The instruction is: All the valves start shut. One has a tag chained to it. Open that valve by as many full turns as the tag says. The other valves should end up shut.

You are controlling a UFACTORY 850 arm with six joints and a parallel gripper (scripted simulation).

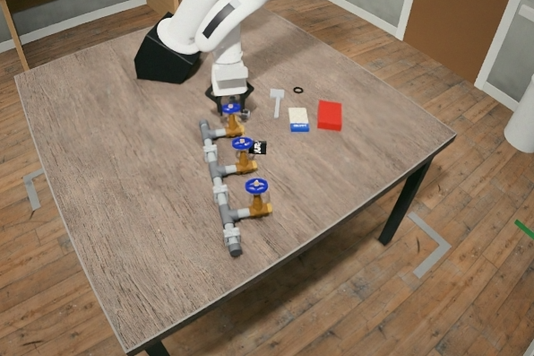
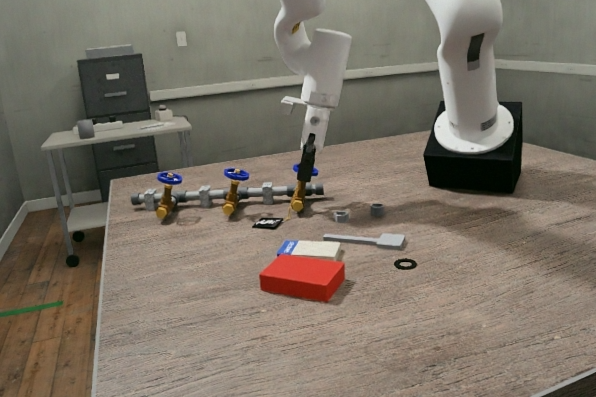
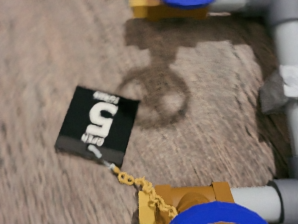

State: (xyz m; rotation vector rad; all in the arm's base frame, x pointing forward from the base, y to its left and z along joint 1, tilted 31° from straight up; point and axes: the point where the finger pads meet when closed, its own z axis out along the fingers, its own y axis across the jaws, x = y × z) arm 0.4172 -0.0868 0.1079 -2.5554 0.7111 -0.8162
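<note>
The grey hex nut lies 90 mm to the left of my hand, 90 mm below it and 50 mm behind it. Round my hand: grey cap (130 mm behind, 100 mm below, 90 mm to the left); then grey t-shaped tool (230 mm to the left, 100 mm below, 50 mm behind); then black tag (100 mm below, 100 mm ahead, 40 mm to the left).
</note>
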